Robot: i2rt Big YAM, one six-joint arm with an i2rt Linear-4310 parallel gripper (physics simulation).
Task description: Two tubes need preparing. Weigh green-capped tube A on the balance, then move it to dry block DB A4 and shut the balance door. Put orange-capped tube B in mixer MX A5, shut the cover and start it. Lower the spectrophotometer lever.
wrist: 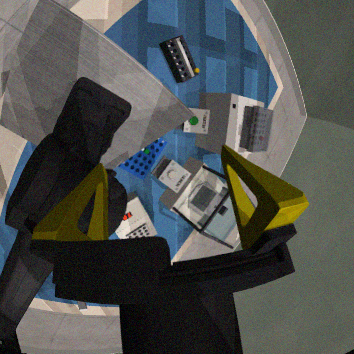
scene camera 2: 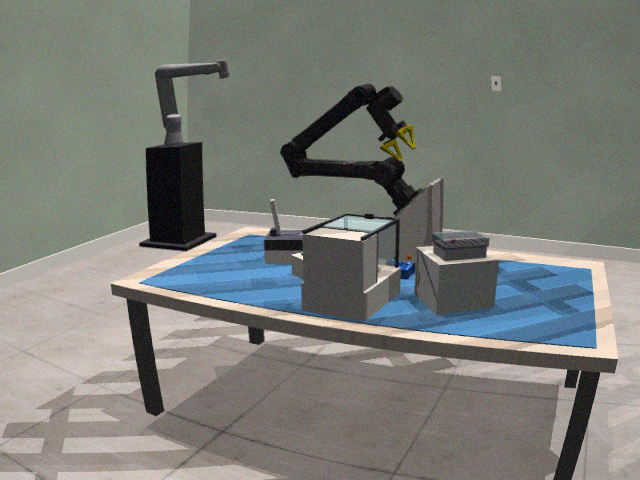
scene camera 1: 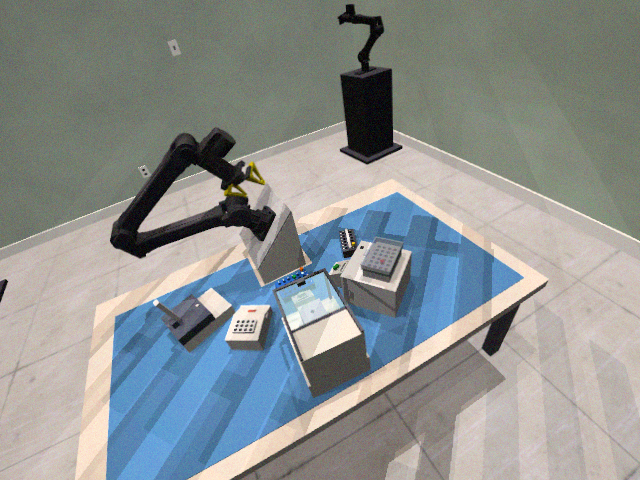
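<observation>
My gripper [scene camera 1: 254,189] [scene camera 2: 407,154] [wrist: 161,158] is open and empty, high above the rack side of the table. Green-capped tube A [scene camera 1: 294,276] [wrist: 147,151] stands in the blue rack [scene camera 1: 281,283] [wrist: 136,165]. Orange-capped tube B [scene camera 1: 301,269] [scene camera 2: 408,257] is in the same rack; it is hidden in the wrist view. The balance [scene camera 1: 338,356] [scene camera 2: 333,273] has its glass top door [scene camera 1: 317,289] apparently shut. The mixer [scene camera 1: 374,291] [scene camera 2: 465,284] has a clear cover over its block. The dry block [scene camera 1: 250,333] [wrist: 135,217] shows a red display. The spectrophotometer [scene camera 1: 193,322] has its white lever [scene camera 1: 166,311] [scene camera 2: 275,214] raised.
A black rack [scene camera 1: 347,242] [wrist: 178,59] with a yellow spot stands behind the mixer. The mixer's small panel [scene camera 1: 338,271] [wrist: 201,121] has a green button. The arm's tall grey mount [scene camera 1: 284,250] [scene camera 2: 421,219] stands behind the blue rack. Another arm on a black pedestal [scene camera 1: 368,111] [scene camera 2: 174,193] stands away from the table.
</observation>
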